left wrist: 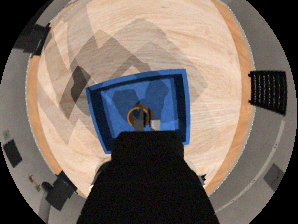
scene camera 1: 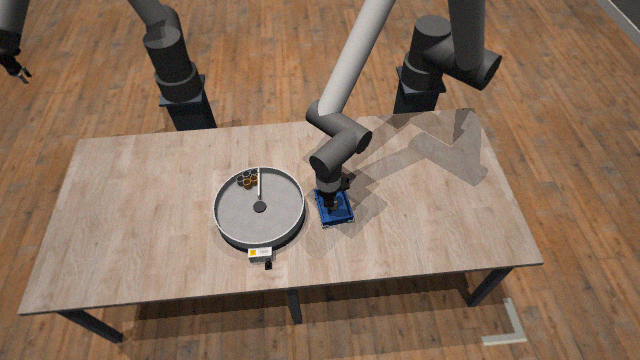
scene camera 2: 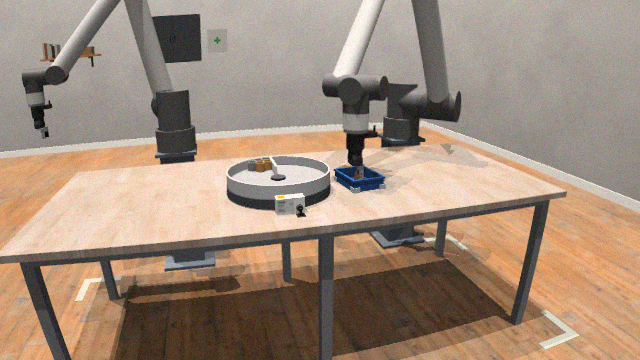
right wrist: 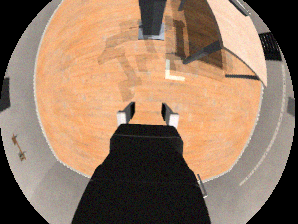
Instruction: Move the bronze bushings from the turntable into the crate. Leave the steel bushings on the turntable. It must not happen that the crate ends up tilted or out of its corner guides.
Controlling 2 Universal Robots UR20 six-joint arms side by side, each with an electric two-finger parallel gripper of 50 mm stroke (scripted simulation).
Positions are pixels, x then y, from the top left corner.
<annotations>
A blue crate shows in the left wrist view, in scene camera 1 and in scene camera 2 (372, 180); in the right wrist view it is out of frame. The same spot on the blue crate: (left wrist: 166, 91) is (scene camera 1: 343, 216).
</annotations>
